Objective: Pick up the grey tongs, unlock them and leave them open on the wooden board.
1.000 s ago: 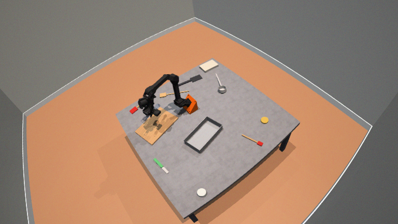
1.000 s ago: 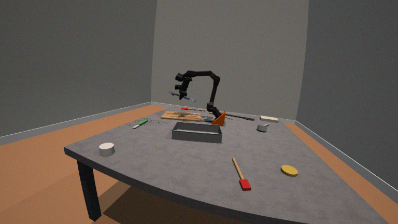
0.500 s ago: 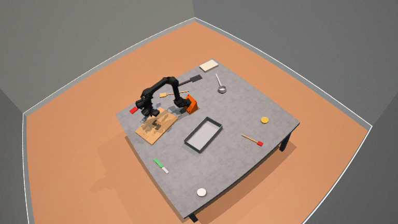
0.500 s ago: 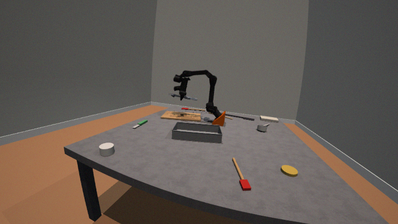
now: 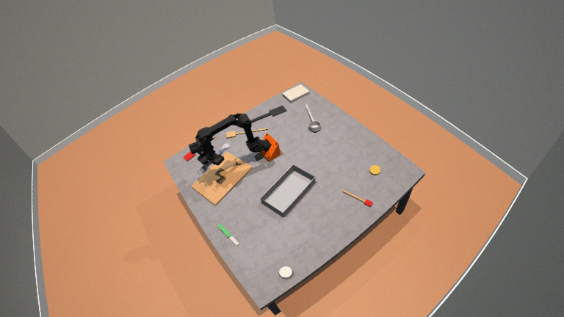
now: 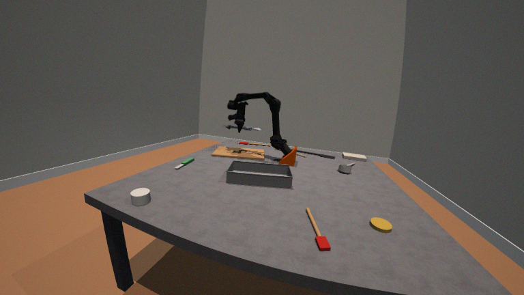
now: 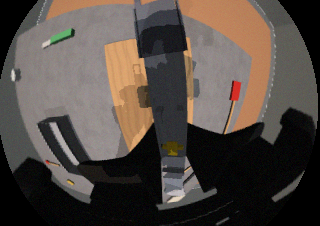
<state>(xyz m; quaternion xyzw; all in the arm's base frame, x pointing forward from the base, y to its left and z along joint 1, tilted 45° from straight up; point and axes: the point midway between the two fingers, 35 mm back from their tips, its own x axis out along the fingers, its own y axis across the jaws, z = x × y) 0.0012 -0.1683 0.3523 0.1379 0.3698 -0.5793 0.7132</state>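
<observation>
Now: the wooden board 10 mm to the left of my gripper tip and 150 mm below it. From my gripper tip the other things lie so: red-headed spatula: 340 mm behind, 40 mm to the right, 150 mm below; green-handled tool: 410 mm ahead, 140 mm to the right, 150 mm below; grey roasting tin: 350 mm ahead, 300 mm to the left, 130 mm below.
</observation>
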